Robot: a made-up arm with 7 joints. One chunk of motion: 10 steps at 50 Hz.
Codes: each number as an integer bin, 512 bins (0 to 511) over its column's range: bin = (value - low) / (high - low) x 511, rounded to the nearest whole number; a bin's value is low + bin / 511 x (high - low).
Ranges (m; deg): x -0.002..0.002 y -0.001..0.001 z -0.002..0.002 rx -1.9..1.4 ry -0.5..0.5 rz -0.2..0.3
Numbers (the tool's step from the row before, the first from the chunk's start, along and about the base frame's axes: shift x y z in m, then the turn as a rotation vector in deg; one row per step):
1: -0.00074 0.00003 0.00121 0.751 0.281 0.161
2: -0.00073 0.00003 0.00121 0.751 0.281 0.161
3: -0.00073 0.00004 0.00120 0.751 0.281 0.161
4: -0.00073 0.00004 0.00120 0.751 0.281 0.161
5: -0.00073 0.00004 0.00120 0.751 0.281 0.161
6: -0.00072 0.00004 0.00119 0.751 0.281 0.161
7: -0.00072 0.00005 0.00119 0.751 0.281 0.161
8: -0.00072 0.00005 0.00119 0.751 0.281 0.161
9: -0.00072 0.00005 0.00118 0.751 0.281 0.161
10: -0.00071 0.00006 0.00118 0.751 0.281 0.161
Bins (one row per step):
1: 161 263 410 411 399 369
2: 162 263 410 411 399 369
3: 162 266 409 411 399 369
4: 162 266 409 411 399 369
5: 162 266 409 411 399 369
6: 164 266 408 411 399 369
7: 164 268 408 411 399 369
8: 164 268 408 411 399 369
9: 164 268 406 411 399 369
10: 165 271 406 411 399 369

